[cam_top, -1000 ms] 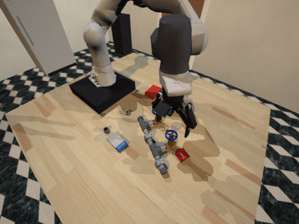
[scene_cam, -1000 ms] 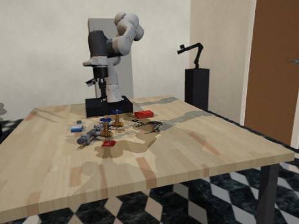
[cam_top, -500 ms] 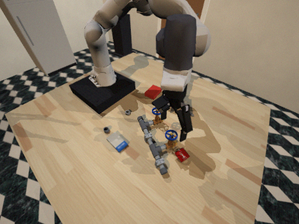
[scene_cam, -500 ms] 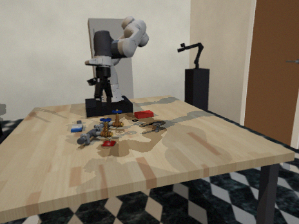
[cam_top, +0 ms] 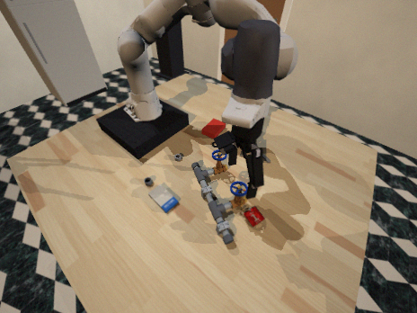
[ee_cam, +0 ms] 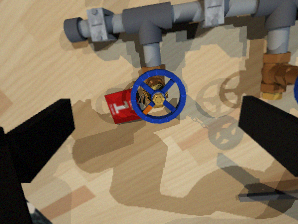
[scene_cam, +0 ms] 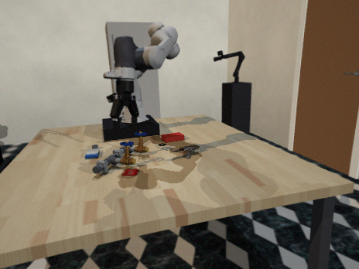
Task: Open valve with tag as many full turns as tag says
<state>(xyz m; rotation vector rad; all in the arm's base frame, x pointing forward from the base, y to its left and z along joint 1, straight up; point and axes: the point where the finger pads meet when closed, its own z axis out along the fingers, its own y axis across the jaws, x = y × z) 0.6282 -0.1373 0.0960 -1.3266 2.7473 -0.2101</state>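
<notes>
My gripper is now 16 cm above the red tag and 8 cm short of it. Also, from my hand: red block (31 cm to the left, 31 cm behind, 15 cm below); then grey tool (32 cm to the left, 16 cm below, 6 cm behind); then blue card (23 cm behind, 16 cm below, 15 cm to the right).
</notes>
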